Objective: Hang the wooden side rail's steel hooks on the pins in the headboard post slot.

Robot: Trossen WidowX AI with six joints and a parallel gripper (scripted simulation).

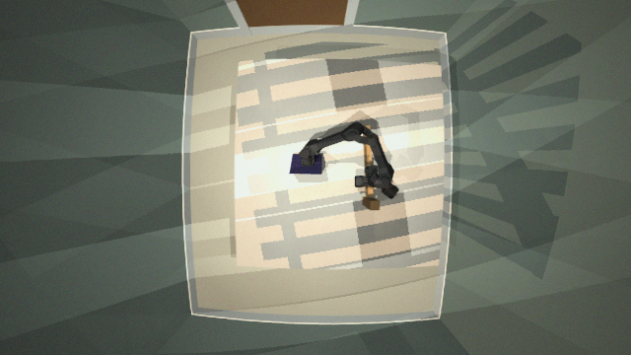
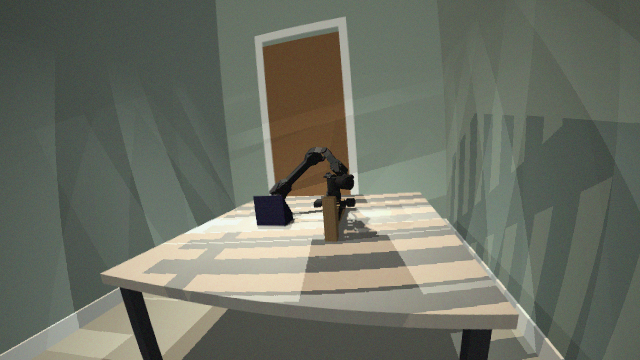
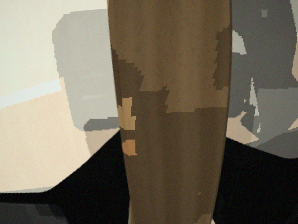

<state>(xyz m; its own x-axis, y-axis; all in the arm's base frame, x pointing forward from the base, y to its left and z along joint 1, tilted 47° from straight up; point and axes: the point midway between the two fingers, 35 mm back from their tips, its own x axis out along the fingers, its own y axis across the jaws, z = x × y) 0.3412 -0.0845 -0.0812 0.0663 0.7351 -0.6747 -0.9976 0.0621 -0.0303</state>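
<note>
My gripper tip is 12 cm to the left of the headboard post and 4 cm below it.
</note>
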